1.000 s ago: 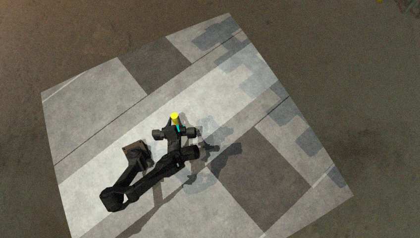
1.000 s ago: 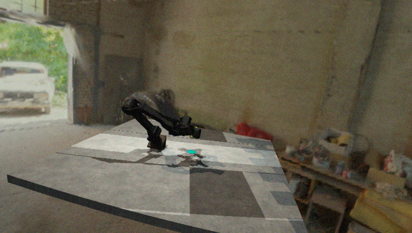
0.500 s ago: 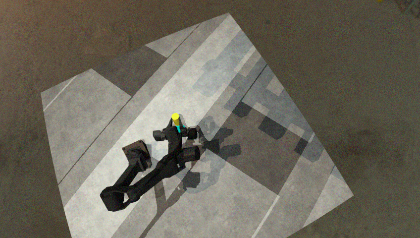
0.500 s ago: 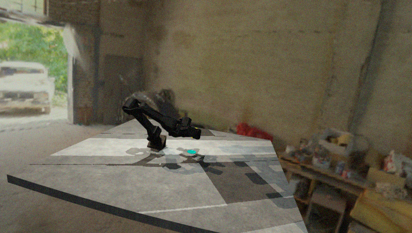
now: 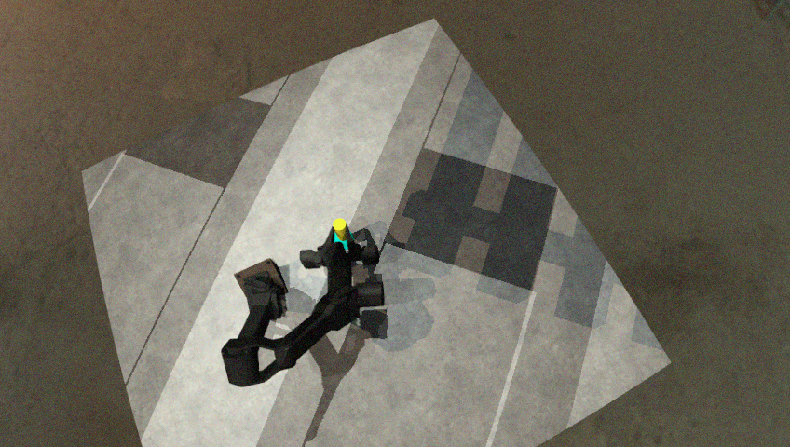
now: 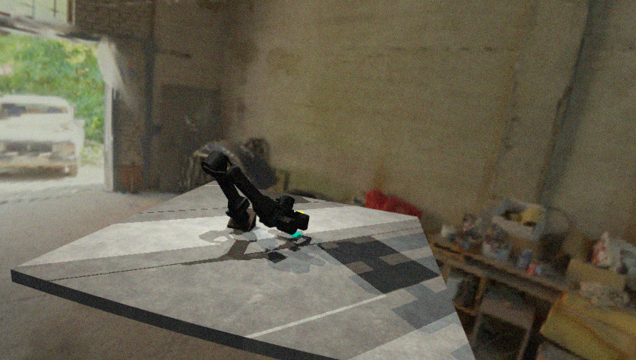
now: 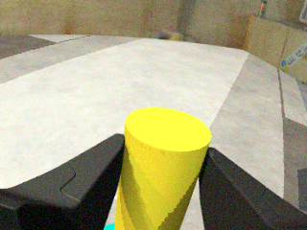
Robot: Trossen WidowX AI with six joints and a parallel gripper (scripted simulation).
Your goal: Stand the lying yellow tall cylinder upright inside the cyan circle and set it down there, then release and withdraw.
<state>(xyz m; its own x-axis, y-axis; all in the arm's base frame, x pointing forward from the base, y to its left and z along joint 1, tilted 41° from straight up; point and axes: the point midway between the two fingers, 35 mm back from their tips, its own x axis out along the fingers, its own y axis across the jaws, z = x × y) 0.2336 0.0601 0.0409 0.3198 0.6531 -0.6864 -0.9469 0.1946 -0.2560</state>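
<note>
My gripper tip is now 10 cm above the cyan circle and 1 cm past it. From my gripper tip the other things lie so: yellow cylinder: 2 cm below.
</note>
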